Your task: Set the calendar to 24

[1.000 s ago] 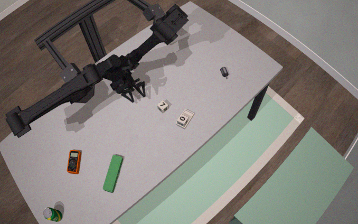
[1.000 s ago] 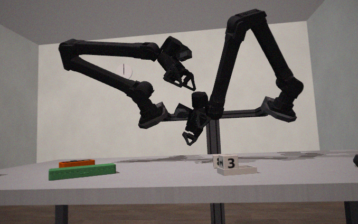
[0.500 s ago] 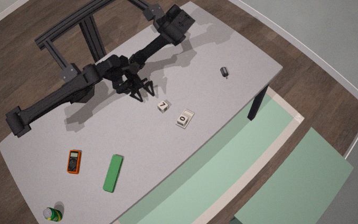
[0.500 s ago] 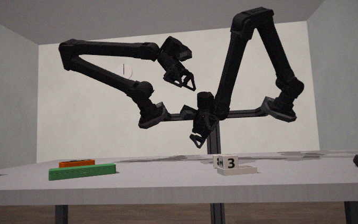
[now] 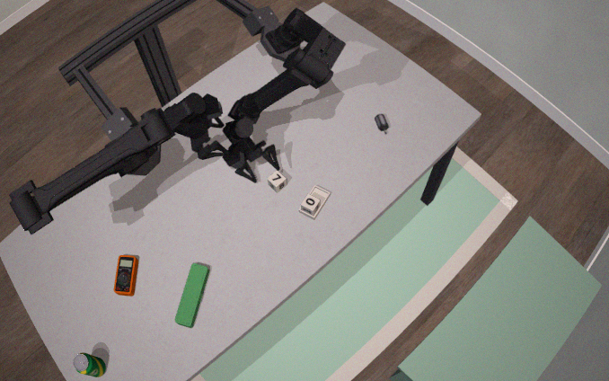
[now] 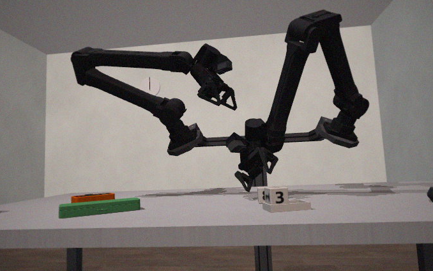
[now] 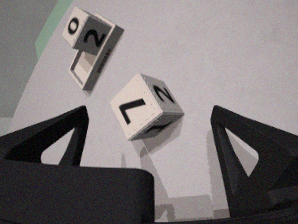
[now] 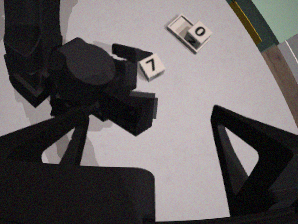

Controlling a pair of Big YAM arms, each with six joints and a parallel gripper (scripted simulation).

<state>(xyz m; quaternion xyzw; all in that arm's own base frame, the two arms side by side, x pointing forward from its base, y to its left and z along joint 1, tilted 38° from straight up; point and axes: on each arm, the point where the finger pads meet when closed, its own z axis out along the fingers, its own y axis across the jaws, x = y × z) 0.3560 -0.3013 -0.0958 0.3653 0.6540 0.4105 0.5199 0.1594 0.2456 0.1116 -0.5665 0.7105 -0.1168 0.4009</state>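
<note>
My left gripper is now 16 cm short of the calendar tray, 5 cm to the right of it and 5 cm above it. Round my left hand: green box (43 cm to the right, 12 cm ahead, 5 cm below); then dark object (43 cm to the left, 13 cm ahead, 5 cm below).
</note>
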